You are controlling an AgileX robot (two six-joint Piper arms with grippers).
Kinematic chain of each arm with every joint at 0, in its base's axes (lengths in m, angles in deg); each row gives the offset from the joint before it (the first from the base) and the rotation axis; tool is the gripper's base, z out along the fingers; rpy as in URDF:
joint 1: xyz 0 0 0.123 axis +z
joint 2: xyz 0 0 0 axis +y
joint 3: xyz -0.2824 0 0.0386 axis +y
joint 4: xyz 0.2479 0 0.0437 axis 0.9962 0 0.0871
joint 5: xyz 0 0 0 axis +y
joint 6: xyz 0.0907 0 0.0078 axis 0.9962 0 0.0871
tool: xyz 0 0 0 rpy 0 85 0
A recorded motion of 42 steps. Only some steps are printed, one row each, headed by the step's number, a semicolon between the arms.
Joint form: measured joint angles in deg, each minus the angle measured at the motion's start. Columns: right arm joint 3, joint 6, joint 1, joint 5, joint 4, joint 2; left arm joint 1, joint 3, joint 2, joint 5, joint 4, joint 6.
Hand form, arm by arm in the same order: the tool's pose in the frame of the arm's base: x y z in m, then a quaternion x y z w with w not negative. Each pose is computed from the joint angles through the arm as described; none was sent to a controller.
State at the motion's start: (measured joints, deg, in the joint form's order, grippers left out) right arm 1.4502 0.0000 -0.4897 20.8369 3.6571 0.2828; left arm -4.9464 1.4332 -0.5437 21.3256 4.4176 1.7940
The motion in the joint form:
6: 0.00 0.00 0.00 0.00 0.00 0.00; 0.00 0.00 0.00 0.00 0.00 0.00
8: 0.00 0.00 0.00 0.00 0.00 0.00; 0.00 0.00 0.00 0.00 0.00 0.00
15: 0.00 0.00 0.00 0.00 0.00 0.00; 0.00 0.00 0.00 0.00 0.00 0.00
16: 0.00 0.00 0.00 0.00 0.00 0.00; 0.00 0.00 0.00 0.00 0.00 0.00
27: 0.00 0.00 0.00 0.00 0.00 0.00; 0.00 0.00 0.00 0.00 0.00 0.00
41: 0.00 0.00 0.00 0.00 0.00 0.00; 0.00 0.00 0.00 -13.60 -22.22 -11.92
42: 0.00 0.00 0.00 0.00 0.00 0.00; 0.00 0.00 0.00 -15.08 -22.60 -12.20
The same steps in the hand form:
6: 0.0537 0.0016 0.1716 0.02080 0.80631 0.02425 0.59063; 0.0527 -0.0020 0.1718 0.06784 0.80177 0.01626 0.59354
8: 0.0537 0.0016 0.1716 0.02080 0.80631 0.02425 0.59063; 0.0527 -0.0020 0.1718 0.06784 0.80177 0.01626 0.59354
15: 0.0537 0.0016 0.1716 0.02080 0.80631 0.02425 0.59063; 0.0527 -0.0020 0.1718 0.06784 0.80177 0.01626 0.59354
16: 0.0537 0.0016 0.1716 0.02080 0.80631 0.02425 0.59063; 0.0527 -0.0020 0.1718 0.06784 0.80177 0.01626 0.59354
27: 0.0537 0.0016 0.1716 0.02080 0.80631 0.02425 0.59063; 0.0527 -0.0020 0.1718 0.06784 0.80177 0.01626 0.59354
41: 0.0537 0.0016 0.1716 0.02080 0.80631 0.02425 0.59063; 0.0561 -0.0086 0.1935 -0.13000 0.71514 -0.20775 0.65461
42: 0.0537 0.0016 0.1716 0.02080 0.80631 0.02425 0.59063; 0.0562 -0.0080 0.1957 -0.13495 0.70549 -0.21177 0.66275

